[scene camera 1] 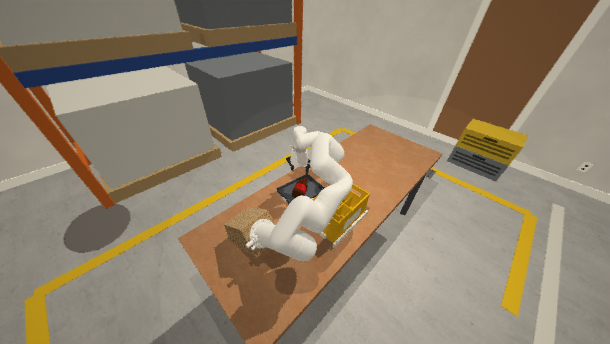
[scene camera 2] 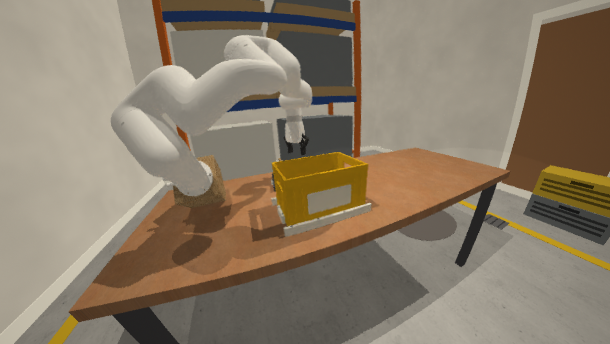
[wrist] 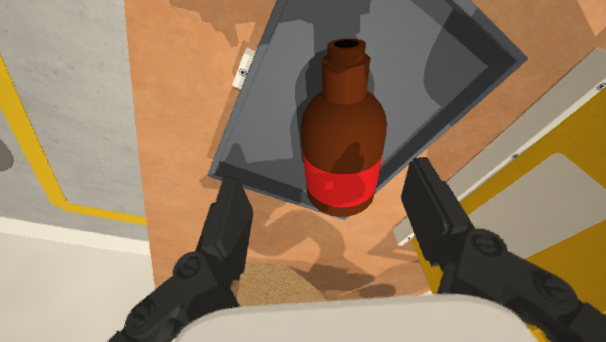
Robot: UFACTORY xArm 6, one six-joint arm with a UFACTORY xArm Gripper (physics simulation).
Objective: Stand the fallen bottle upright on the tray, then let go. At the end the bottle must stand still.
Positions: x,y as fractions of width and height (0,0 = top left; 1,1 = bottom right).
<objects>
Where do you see a yellow crate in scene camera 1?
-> At 0.58,0.60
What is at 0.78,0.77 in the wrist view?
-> The gripper.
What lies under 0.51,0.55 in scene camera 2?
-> A yellow crate.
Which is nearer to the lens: the brown bottle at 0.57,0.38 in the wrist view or the dark grey tray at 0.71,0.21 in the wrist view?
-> The brown bottle.
</objects>
